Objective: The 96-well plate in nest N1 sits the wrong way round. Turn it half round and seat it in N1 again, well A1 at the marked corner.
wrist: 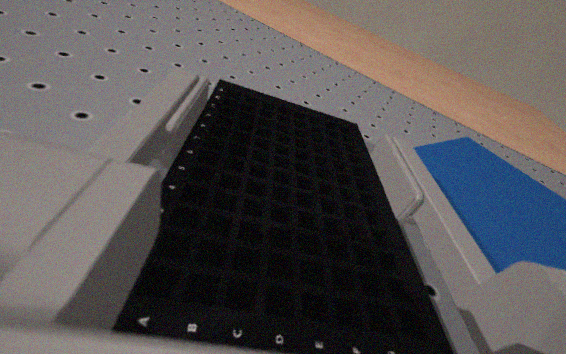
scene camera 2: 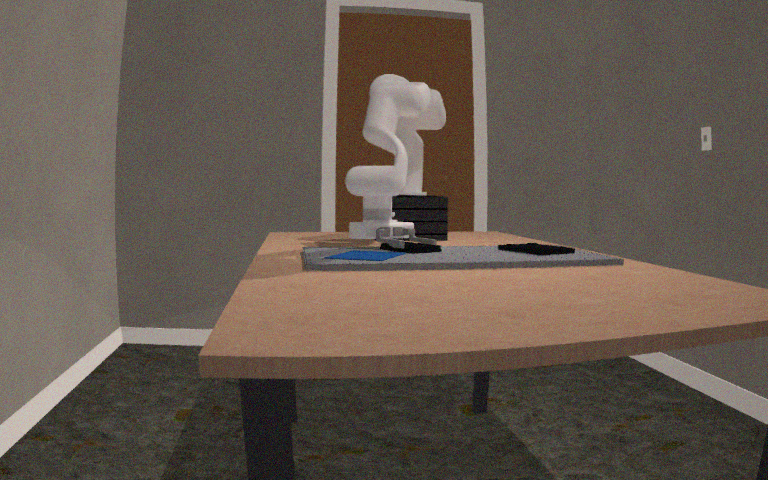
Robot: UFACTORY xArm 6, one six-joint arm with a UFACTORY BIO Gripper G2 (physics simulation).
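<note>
The black 96-well plate (scene camera 2: 420, 248) (wrist: 280, 215) lies between the two fingers of my gripper (scene camera 2: 412, 243) (wrist: 296, 142). In the wrist view a finger stands against each long side of the plate, and the gripper is shut on it. White row letters run along the plate's near edge, with A at the left, and column numbers run up its left side. The A1 corner is at the lower left of that view. The plate is at or close above the board's surface; the exact gap cannot be told. The nest and its marked corner cannot be made out.
The grey perforated board (scene camera 2: 475, 263) (wrist: 115, 30) lies on the wooden table (scene camera 2: 453, 316) (wrist: 350, 40). A blue rectangle (scene camera 2: 363, 255) (wrist: 505, 200) is beside the right finger in the wrist view. Another flat black item (scene camera 2: 535, 249) lies farther right, and a black stack (scene camera 2: 420, 217) stands behind.
</note>
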